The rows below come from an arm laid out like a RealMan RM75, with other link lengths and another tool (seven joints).
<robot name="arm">
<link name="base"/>
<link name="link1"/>
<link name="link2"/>
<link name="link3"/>
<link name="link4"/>
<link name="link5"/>
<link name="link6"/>
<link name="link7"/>
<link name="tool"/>
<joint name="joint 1" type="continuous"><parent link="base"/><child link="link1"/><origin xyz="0 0 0.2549"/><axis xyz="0 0 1"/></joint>
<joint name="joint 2" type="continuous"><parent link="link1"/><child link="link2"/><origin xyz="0 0 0"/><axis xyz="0 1 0"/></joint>
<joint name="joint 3" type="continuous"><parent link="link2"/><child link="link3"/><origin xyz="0 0 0.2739"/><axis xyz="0 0 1"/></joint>
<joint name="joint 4" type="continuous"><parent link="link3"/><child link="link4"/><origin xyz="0 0 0"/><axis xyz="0 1 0"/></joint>
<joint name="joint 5" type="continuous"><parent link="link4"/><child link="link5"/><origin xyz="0 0 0.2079"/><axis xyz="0 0 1"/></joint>
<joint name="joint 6" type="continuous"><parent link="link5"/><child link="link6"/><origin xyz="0 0 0"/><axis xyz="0 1 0"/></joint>
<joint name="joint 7" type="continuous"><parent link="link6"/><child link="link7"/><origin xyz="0 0 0.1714"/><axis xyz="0 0 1"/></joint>
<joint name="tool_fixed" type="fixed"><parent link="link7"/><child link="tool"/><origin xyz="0.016 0.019 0.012" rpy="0 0.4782 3.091"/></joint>
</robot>
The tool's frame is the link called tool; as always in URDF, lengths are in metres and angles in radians. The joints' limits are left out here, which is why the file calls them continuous.
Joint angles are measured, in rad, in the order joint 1, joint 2, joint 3, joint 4, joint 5, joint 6, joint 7. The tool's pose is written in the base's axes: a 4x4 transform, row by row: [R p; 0 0 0 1], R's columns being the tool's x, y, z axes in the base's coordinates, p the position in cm. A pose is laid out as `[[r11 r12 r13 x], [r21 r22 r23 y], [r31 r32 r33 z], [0 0 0 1]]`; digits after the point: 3 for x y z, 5 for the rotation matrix.
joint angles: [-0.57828 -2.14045 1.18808 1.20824 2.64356 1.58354 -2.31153]
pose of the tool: [[-0.43420 -0.61104 -0.66189 -22.804], [-0.66430 0.71347 -0.22288 34.847], [0.60842 0.34292 -0.71570 -4.930], [0 0 0 1]]
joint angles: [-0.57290 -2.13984 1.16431 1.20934 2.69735 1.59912 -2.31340]
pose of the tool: [[-0.38662 -0.61775 -0.68477 -24.069], [-0.68180 0.69146 -0.23884 34.692], [0.62103 0.37454 -0.68851 -4.298], [0 0 0 1]]
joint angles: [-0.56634 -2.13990 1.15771 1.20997 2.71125 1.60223 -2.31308]
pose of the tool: [[-0.37142 -0.62220 -0.68914 -24.564], [-0.68819 0.68273 -0.24551 34.536], [0.62326 0.38307 -0.68177 -4.126], [0 0 0 1]]
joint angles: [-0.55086 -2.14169 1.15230 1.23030 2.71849 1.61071 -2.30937]
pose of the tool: [[-0.36541 -0.62309 -0.69154 -24.888], [-0.69395 0.67751 -0.24376 34.271], [0.62041 0.39082 -0.67996 -3.800], [0 0 0 1]]
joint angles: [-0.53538 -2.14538 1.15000 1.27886 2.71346 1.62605 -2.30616]
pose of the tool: [[-0.38039 -0.61311 -0.69239 -24.489], [-0.69676 0.68229 -0.22137 34.186], [0.60813 0.39822 -0.68673 -3.259], [0 0 0 1]]
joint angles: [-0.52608 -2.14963 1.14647 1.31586 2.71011 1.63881 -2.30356]
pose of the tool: [[-0.39324 -0.60510 -0.69225 -24.088], [-0.69791 0.68661 -0.20371 34.133], [0.59857 0.40302 -0.69230 -2.870], [0 0 0 1]]
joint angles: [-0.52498 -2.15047 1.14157 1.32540 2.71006 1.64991 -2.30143]
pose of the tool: [[-0.39468 -0.60541 -0.69117 -23.995], [-0.69666 0.68764 -0.20450 34.035], [0.59907 0.40080 -0.69316 -2.713], [0 0 0 1]]
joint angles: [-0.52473 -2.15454 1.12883 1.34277 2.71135 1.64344 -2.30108]
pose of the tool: [[-0.40399 -0.60162 -0.68909 -23.740], [-0.70740 0.68308 -0.18165 34.379], [0.57999 0.41408 -0.70154 -2.394], [0 0 0 1]]
